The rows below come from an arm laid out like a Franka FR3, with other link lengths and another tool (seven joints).
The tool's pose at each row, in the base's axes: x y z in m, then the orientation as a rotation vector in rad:
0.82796 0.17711 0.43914 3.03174 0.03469 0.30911
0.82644 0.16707 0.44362 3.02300 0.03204 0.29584
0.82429 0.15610 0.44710 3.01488 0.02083 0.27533
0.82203 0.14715 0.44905 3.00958 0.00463 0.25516
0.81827 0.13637 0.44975 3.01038 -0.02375 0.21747
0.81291 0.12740 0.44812 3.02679 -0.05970 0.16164
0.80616 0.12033 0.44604 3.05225 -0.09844 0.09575
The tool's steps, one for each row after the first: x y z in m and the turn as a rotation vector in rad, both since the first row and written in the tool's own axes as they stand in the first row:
-0.00091 0.01040 -0.00376 -0.01003 -0.00828 0.00027
-0.00267 0.02163 -0.00659 -0.02063 -0.02166 0.00593
-0.00478 0.03069 -0.00814 -0.02859 -0.03519 0.01522
-0.00867 0.04144 -0.00860 -0.03217 -0.06095 0.03252
-0.01453 0.05014 -0.00728 -0.02075 -0.09935 0.05565
-0.02179 0.05689 -0.00597 0.00080 -0.14418 0.08096

